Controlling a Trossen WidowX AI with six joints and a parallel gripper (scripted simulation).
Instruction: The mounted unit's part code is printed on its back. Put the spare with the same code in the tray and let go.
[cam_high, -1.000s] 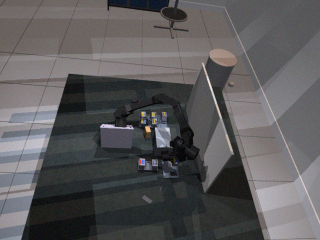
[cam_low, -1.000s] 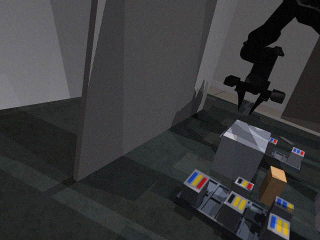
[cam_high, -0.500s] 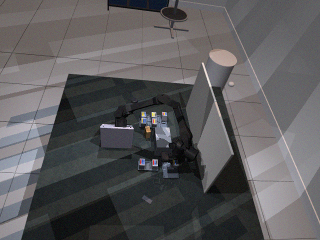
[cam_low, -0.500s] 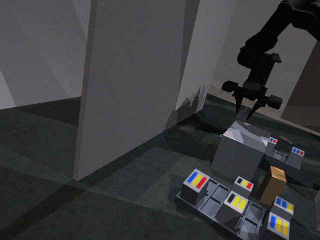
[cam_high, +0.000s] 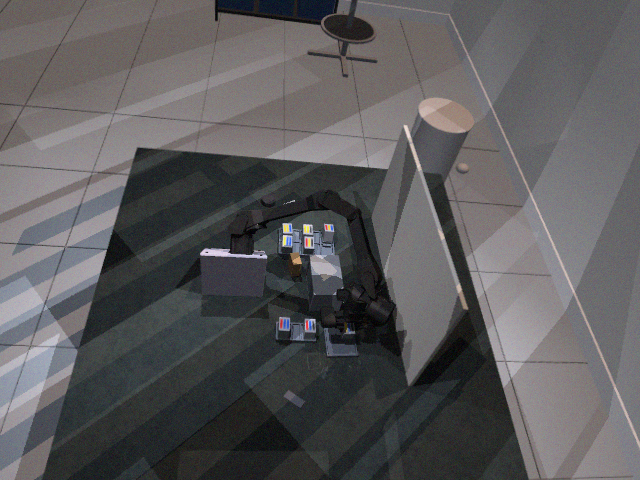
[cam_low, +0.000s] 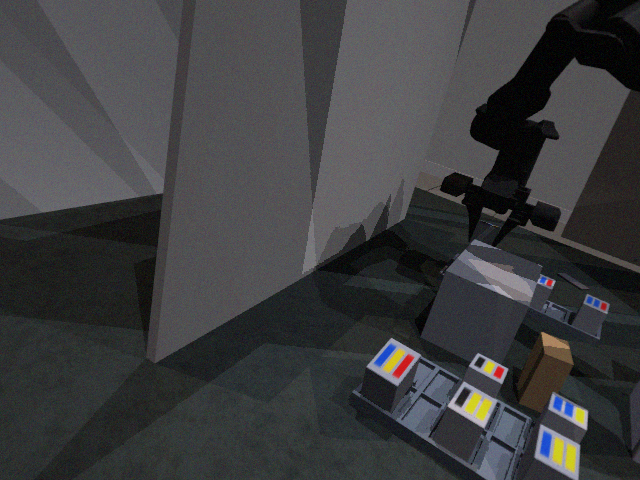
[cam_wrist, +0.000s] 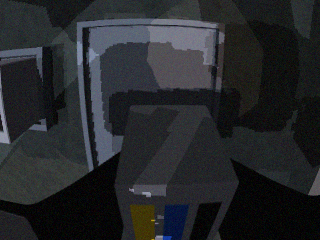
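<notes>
The grey tray lies 60 mm below my gripper tip and 10 mm behind it. The rest, counted from my gripper tip: grey spare block 30 mm above; mounted unit 200 mm to the left, 40 mm behind, 10 mm below; rack 150 mm behind, 50 mm below, 30 mm to the left.
</notes>
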